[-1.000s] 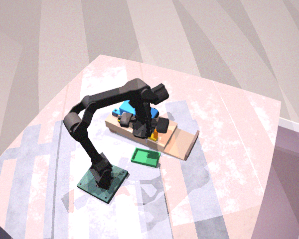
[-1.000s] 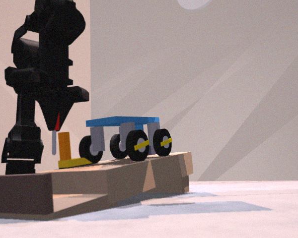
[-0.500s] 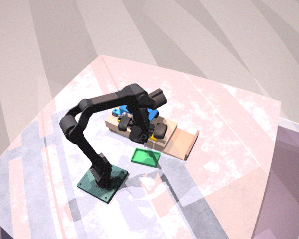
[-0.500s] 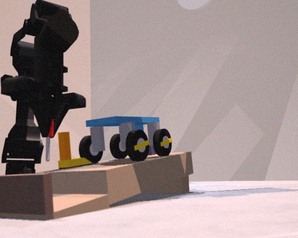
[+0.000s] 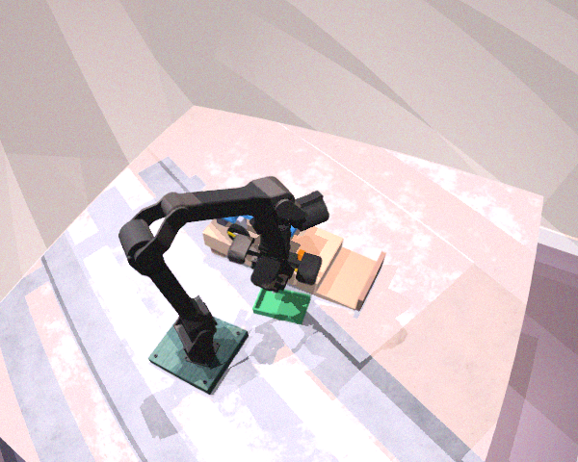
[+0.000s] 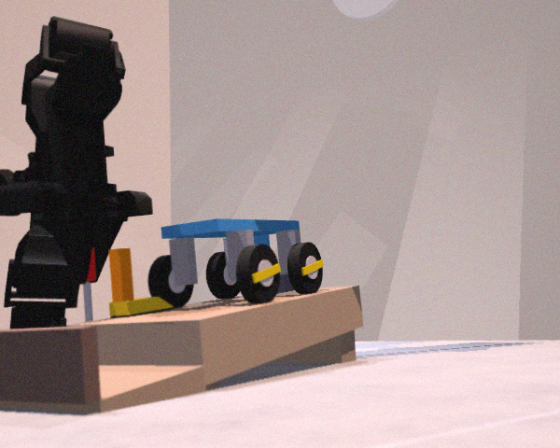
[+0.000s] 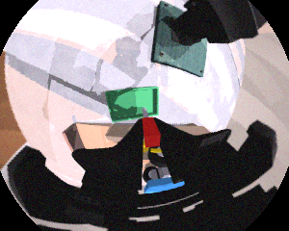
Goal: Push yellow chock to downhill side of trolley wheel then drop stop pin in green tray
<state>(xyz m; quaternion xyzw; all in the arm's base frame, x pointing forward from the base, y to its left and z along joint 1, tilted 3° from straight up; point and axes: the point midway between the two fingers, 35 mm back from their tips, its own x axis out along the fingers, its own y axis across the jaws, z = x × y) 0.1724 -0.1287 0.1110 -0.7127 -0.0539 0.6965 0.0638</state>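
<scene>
Right now my gripper tip is 8 cm short of the yellow chock, 2 cm to the left of it and 1 cm above it. Also, from my gripper tip: red-headed stop pin: right at my gripper tip; then raised lip: 10 cm ahead, 20 cm to the right, 7 cm below; then blue-topped trolley: 15 cm ahead, 6 cm to the left, 2 cm above.
</scene>
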